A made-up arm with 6 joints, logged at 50 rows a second.
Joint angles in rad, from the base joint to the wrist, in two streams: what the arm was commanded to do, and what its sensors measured. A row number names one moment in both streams.
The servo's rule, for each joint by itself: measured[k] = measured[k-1] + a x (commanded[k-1-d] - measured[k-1]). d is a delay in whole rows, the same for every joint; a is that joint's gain. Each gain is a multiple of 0.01, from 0.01 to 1. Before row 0 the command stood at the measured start. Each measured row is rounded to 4 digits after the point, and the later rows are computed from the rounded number. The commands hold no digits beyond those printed.
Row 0, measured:
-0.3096 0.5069 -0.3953 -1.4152 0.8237 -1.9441
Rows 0 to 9, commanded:
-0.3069 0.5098 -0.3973 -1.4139 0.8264 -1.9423
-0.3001 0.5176 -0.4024 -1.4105 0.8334 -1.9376
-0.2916 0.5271 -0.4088 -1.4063 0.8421 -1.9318
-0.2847 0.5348 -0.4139 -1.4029 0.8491 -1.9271
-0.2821 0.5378 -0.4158 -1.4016 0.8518 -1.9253
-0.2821 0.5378 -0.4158 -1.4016 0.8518 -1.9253
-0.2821 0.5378 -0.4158 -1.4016 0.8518 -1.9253
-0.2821 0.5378 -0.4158 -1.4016 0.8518 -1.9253
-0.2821 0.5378 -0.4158 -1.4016 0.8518 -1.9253
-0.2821 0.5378 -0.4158 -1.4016 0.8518 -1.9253
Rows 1 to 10, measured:
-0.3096 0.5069 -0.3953 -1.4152 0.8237 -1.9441
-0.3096 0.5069 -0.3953 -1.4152 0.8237 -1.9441
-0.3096 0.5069 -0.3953 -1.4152 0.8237 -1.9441
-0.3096 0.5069 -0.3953 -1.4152 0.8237 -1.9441
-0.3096 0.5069 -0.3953 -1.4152 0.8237 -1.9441
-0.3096 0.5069 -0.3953 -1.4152 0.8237 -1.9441
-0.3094 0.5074 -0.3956 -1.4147 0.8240 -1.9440
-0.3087 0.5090 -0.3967 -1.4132 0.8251 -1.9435
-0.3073 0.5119 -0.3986 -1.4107 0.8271 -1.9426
-0.3055 0.5156 -0.4010 -1.4079 0.8297 -1.9414
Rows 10 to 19, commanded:
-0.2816 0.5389 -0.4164 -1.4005 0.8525 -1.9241
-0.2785 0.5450 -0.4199 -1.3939 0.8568 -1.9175
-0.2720 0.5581 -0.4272 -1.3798 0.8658 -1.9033
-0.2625 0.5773 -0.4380 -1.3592 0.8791 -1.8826
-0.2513 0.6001 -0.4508 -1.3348 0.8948 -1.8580
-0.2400 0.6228 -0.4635 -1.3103 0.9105 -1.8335
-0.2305 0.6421 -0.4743 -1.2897 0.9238 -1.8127
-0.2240 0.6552 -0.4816 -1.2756 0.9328 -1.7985
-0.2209 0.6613 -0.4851 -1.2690 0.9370 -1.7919
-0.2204 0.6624 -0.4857 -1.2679 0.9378 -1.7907
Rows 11 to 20, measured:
-0.3036 0.5192 -0.4034 -1.4056 0.8324 -1.9401
-0.3019 0.5222 -0.4054 -1.4042 0.8347 -1.9389
-0.3003 0.5247 -0.4071 -1.4033 0.8368 -1.9378
-0.2988 0.5268 -0.4085 -1.4027 0.8386 -1.9368
-0.2975 0.5286 -0.4097 -1.4023 0.8402 -1.9359
-0.2963 0.5301 -0.4107 -1.4020 0.8416 -1.9351
-0.2951 0.5315 -0.4116 -1.4015 0.8429 -1.9342
-0.2938 0.5337 -0.4129 -1.3988 0.8446 -1.9329
-0.2921 0.5376 -0.4152 -1.3920 0.8471 -1.9305
-0.2897 0.5440 -0.4188 -1.3802 0.8509 -1.9267

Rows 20 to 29, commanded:
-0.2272 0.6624 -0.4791 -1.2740 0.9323 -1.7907
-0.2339 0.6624 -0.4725 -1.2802 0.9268 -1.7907
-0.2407 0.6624 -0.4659 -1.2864 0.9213 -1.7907
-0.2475 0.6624 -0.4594 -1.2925 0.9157 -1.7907
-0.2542 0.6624 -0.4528 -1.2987 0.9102 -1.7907
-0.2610 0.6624 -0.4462 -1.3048 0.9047 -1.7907
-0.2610 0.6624 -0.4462 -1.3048 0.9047 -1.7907
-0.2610 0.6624 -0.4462 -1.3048 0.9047 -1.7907
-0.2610 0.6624 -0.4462 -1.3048 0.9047 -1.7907
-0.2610 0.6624 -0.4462 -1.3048 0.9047 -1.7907
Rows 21 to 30, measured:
-0.2866 0.5530 -0.4239 -1.3639 0.8562 -1.9212
-0.2829 0.5642 -0.4302 -1.3446 0.8627 -1.9142
-0.2787 0.5767 -0.4373 -1.3248 0.8700 -1.9061
-0.2743 0.5893 -0.4444 -1.3071 0.8775 -1.8975
-0.2700 0.6008 -0.4509 -1.2934 0.8846 -1.8891
-0.2660 0.6107 -0.4565 -1.2842 0.8910 -1.8812
-0.2629 0.6190 -0.4601 -1.2805 0.8960 -1.8740
-0.2606 0.6259 -0.4621 -1.2804 0.8997 -1.8673
-0.2590 0.6317 -0.4627 -1.2826 0.9023 -1.8612
-0.2581 0.6366 -0.4622 -1.2862 0.9039 -1.8556

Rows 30 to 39, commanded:
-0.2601 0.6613 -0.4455 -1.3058 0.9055 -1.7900
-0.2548 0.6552 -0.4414 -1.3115 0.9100 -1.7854
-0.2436 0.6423 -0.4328 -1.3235 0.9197 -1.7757
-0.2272 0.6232 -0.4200 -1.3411 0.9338 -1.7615
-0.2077 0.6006 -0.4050 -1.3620 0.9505 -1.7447
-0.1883 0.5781 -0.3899 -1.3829 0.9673 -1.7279
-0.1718 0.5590 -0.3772 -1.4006 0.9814 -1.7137
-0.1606 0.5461 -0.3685 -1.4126 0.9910 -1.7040
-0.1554 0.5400 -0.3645 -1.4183 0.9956 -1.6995
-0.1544 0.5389 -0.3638 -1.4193 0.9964 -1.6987
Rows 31 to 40, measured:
-0.2578 0.6407 -0.4607 -1.2907 0.9047 -1.8504
-0.2581 0.6442 -0.4584 -1.2958 0.9047 -1.8456
-0.2583 0.6471 -0.4564 -1.2990 0.9047 -1.8412
-0.2585 0.6495 -0.4548 -1.3011 0.9047 -1.8372
-0.2587 0.6516 -0.4534 -1.3024 0.9047 -1.8335
-0.2589 0.6533 -0.4522 -1.3033 0.9047 -1.8301
-0.2590 0.6546 -0.4511 -1.3042 0.9048 -1.8269
-0.2587 0.6547 -0.4495 -1.3068 0.9054 -1.8236
-0.2575 0.6527 -0.4468 -1.3128 0.9071 -1.8198
-0.2551 0.6480 -0.4425 -1.3230 0.9103 -1.8151

